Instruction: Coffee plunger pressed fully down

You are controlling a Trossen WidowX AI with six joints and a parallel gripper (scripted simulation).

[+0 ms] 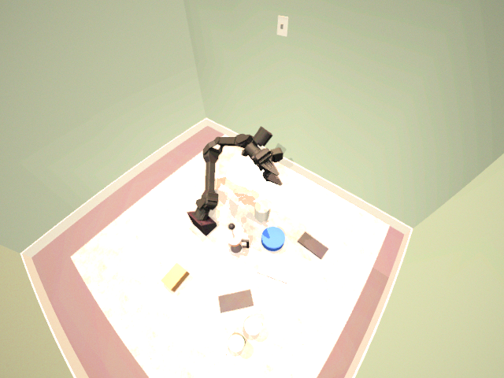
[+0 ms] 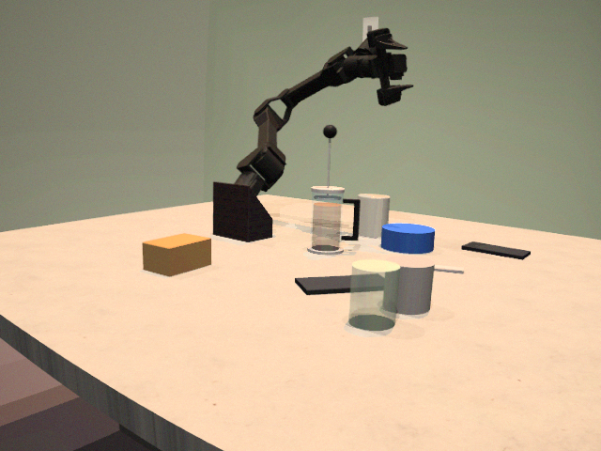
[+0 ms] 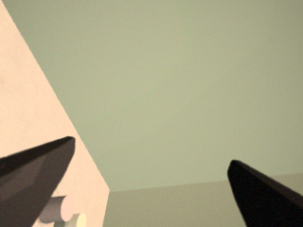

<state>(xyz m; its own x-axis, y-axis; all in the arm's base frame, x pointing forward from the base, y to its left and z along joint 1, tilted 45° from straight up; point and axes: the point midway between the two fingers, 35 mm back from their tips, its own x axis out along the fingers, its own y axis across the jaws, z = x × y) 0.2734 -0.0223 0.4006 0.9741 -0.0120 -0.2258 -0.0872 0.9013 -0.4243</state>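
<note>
Now: the coffee press 40 mm behind my gripper tip, 210 mm to the right of it and 290 mm below it. The rest, counted from my gripper tip: white mug 100 mm behind, 10 mm to the left, 360 mm below.
</note>
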